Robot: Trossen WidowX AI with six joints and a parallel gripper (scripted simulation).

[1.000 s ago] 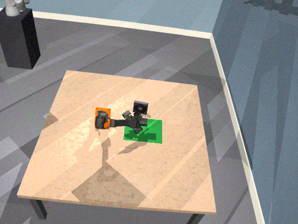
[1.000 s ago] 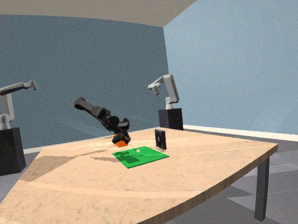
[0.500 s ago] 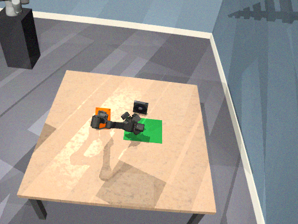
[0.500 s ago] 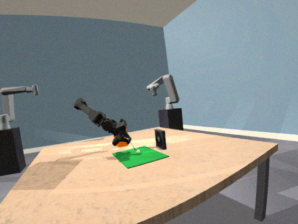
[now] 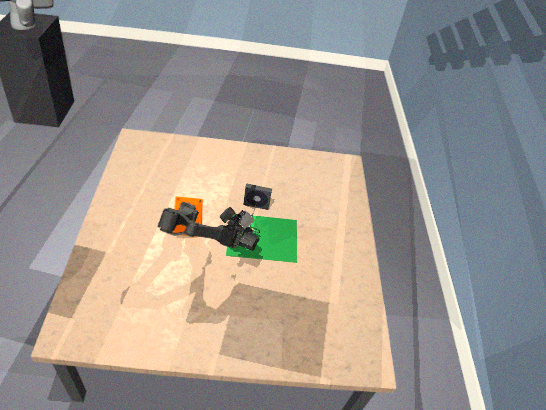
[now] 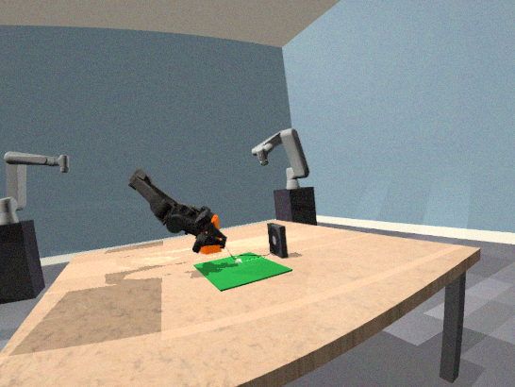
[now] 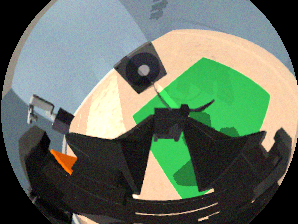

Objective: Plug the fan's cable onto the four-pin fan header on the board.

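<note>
Right now the green board is 100 mm below my gripper tip, 90 mm ahead of it and 10 mm to the left of it. From my gripper tip the other things lie so: black fan: 190 mm to the left, 40 mm ahead, 30 mm below; dark cable plug: 10 mm below, 10 mm behind.
</note>
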